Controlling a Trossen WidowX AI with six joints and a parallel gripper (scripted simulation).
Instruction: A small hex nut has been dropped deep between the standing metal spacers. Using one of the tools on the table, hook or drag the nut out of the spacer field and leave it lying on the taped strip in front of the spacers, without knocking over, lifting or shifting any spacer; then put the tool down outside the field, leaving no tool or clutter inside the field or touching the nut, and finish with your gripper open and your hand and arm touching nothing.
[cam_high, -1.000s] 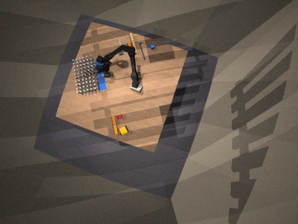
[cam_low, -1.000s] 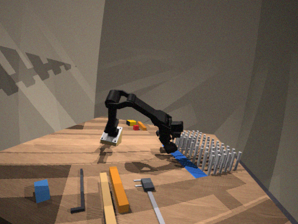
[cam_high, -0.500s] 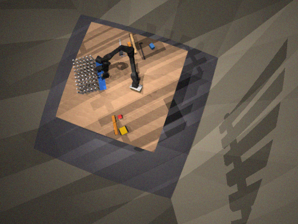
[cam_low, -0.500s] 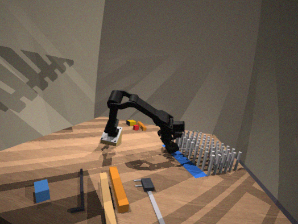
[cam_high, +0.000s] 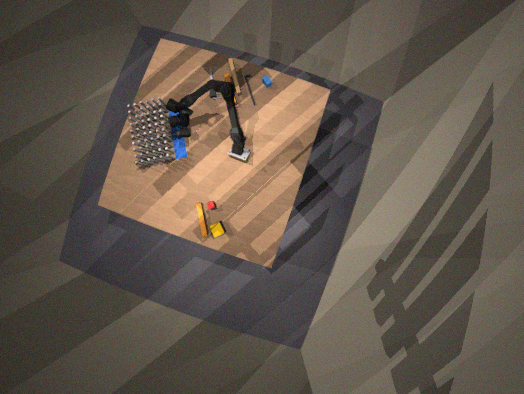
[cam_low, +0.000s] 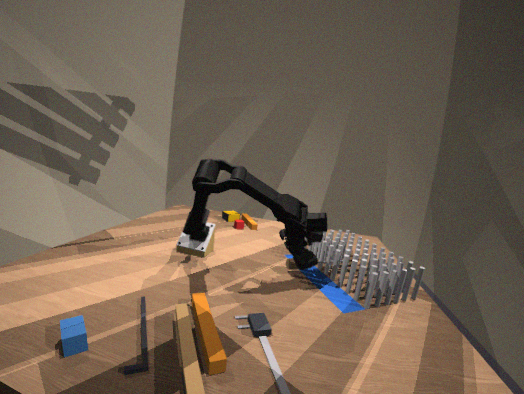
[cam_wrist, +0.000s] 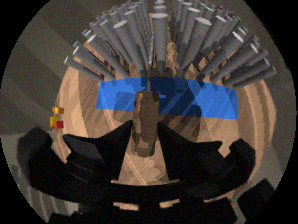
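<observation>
Now: the blue taped strip 7 cm ahead of my gripper tip, 1 cm to the right of it and 4 cm below it. Also, from my gripper tip: tan-handled hook tool: 9 cm ahead, 5 cm to the left, 1 cm below; red cube: 34 cm behind, 39 cm to the left, 2 cm below; blue cube: 39 cm behind, 53 cm to the right, 2 cm below.
</observation>
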